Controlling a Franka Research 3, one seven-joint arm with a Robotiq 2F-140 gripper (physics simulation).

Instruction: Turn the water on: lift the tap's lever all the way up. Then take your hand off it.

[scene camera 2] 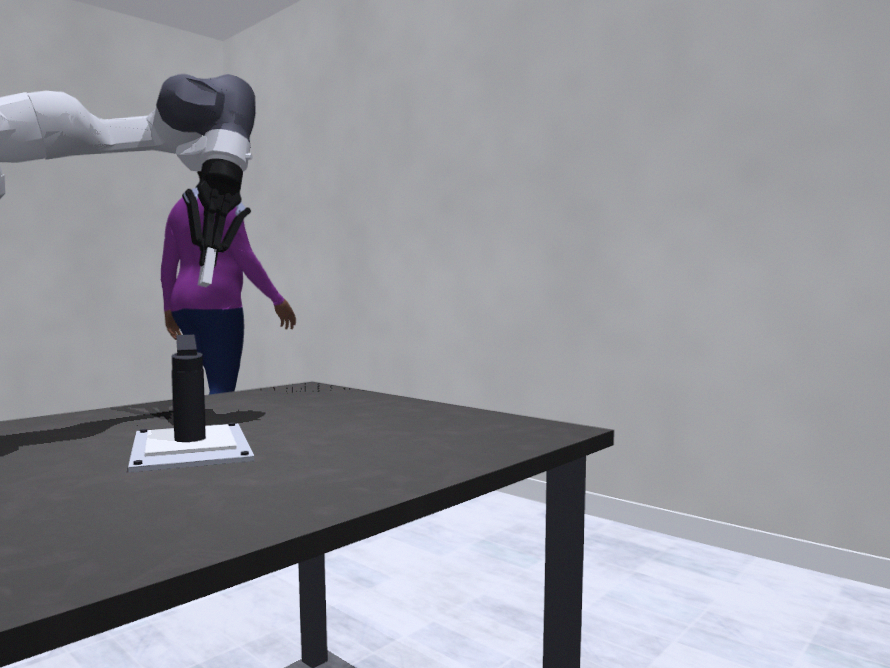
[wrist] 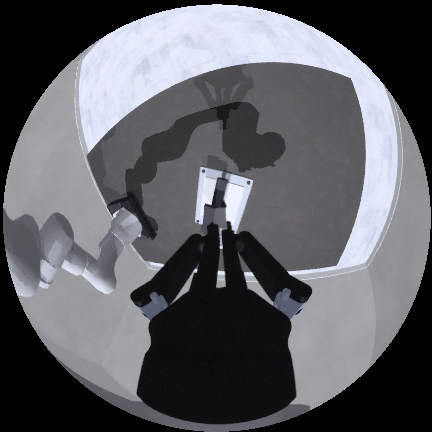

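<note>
The tap is a black upright column on a pale square base plate. Its lever, a short grey block, stands up at the column's top; its exact angle is hard to tell. My gripper is shut and empty, with a pale surface at its tip. In the scene view it hangs above the lever and a little to the right, with a visible gap. In the wrist view the fingertips overlap the near edge of the lever.
The base plate is bolted to a dark table. A person in a purple top stands behind the table, partly hidden by my gripper and the tap. The robot arm comes in from the left; its lower part shows in the wrist view.
</note>
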